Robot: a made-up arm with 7 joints. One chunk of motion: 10 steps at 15 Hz.
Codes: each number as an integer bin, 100 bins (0 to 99) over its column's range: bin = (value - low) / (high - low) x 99, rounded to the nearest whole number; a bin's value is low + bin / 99 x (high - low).
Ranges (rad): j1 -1.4..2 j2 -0.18..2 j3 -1.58..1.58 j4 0..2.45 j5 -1.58..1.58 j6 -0.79..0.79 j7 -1.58..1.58
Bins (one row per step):
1: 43 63 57 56 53 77 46
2: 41 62 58 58 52 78 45
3: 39 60 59 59 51 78 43
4: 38 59 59 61 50 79 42
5: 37 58 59 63 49 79 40
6: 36 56 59 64 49 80 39
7: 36 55 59 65 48 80 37
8: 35 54 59 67 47 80 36
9: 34 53 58 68 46 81 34
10: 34 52 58 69 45 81 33
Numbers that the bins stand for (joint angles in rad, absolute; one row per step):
1: 0.0768 1.2073 0.2394 1.3859 0.1117 0.4389 -0.1117
2: 0.0081 1.1853 0.2713 1.4354 0.0798 0.4548 -0.1436
3: -0.0606 1.1412 0.3032 1.4601 0.0479 0.4548 -0.2075
4: -0.0949 1.1192 0.3032 1.5096 0.0160 0.4708 -0.2394
5: -0.1293 1.0972 0.3032 1.5591 -0.0160 0.4708 -0.3032
6: -0.1636 1.0531 0.3032 1.5838 -0.0160 0.4868 -0.3352
7: -0.1636 1.0311 0.3032 1.6086 -0.0479 0.4868 -0.3990
8: -0.1980 1.0091 0.3032 1.6581 -0.0798 0.4868 -0.4309
9: -0.2323 0.9871 0.2713 1.6828 -0.1117 0.5027 -0.4947
10: -0.2323 0.9651 0.2713 1.7076 -0.1436 0.5027 -0.5267

